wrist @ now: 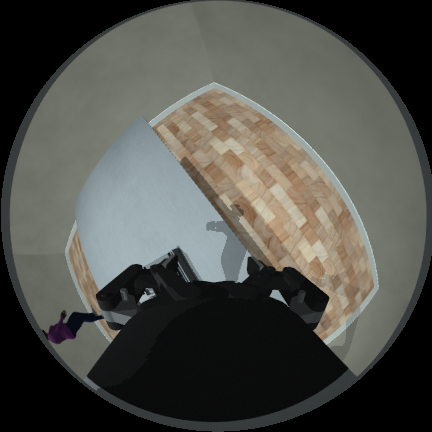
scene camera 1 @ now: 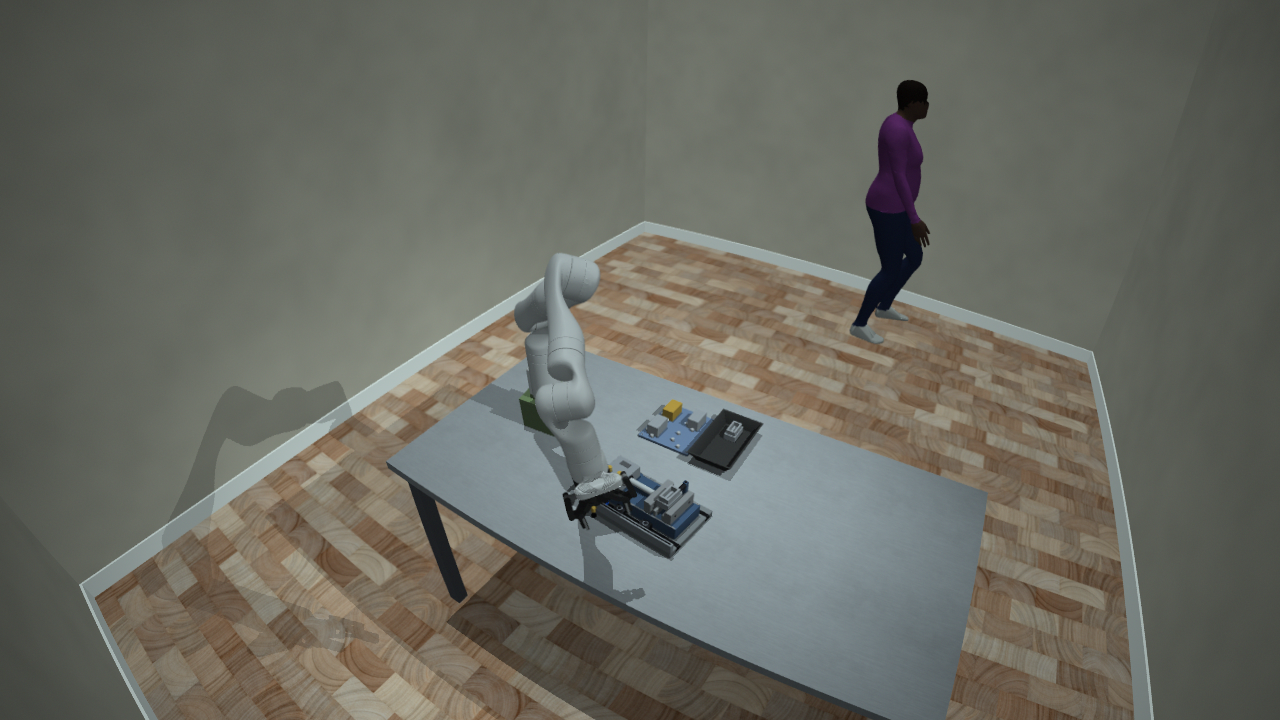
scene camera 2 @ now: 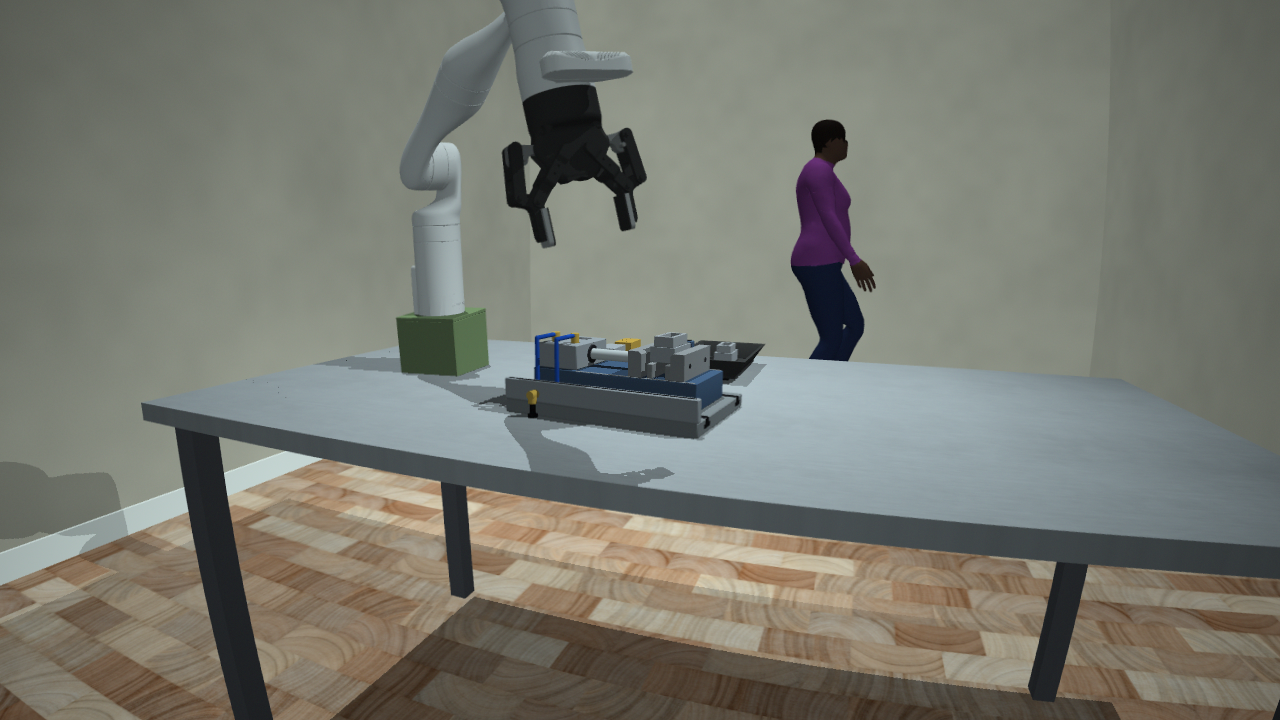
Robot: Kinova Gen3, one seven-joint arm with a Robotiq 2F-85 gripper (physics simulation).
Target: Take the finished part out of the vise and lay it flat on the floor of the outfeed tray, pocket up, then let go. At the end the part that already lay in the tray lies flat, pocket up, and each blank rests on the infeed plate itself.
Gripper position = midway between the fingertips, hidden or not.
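Note:
A grey rail (scene camera 1: 604, 510) is visible. Scene camera 1 also shows the gripper (scene camera 1: 607, 519). Further views of it: the gripper (scene camera 2: 590, 238) and, at the wrist, the gripper (wrist: 212, 263).

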